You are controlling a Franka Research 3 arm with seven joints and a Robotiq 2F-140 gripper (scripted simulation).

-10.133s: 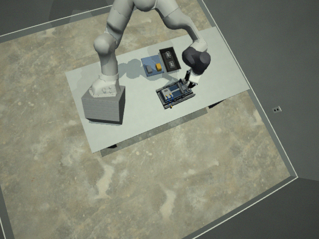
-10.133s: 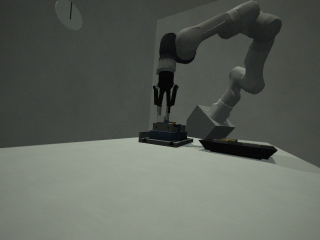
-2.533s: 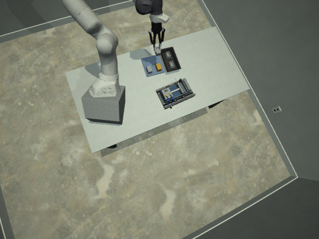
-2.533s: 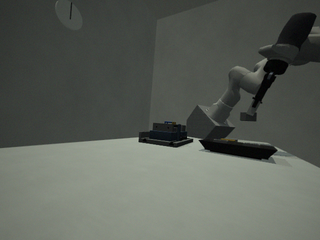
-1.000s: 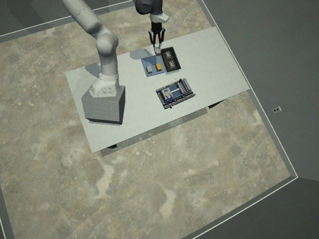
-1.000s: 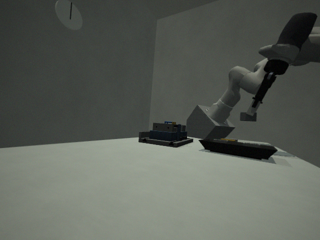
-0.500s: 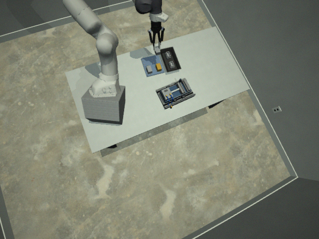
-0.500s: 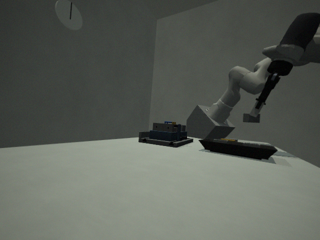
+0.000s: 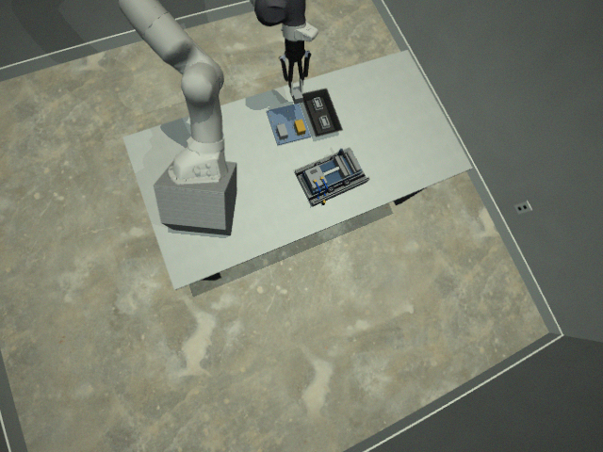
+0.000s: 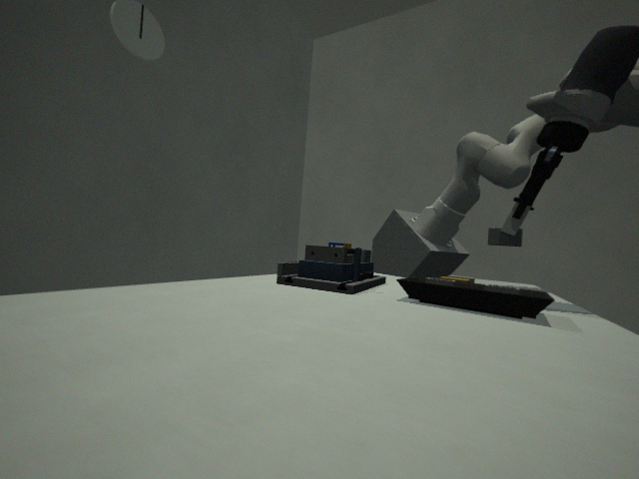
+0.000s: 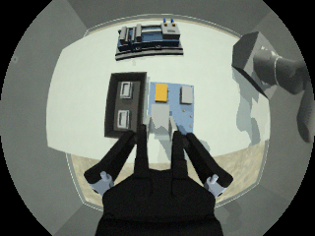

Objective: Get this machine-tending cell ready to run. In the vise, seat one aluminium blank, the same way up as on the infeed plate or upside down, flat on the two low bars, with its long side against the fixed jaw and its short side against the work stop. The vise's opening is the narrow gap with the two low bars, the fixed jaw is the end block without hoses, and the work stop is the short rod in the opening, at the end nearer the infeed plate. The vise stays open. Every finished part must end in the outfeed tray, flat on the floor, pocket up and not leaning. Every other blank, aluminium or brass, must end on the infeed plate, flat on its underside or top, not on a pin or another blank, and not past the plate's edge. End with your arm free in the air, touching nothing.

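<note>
Right now the brass blank is 10 mm behind my hand, 110 mm to the right of it and 160 mm below it.
</note>
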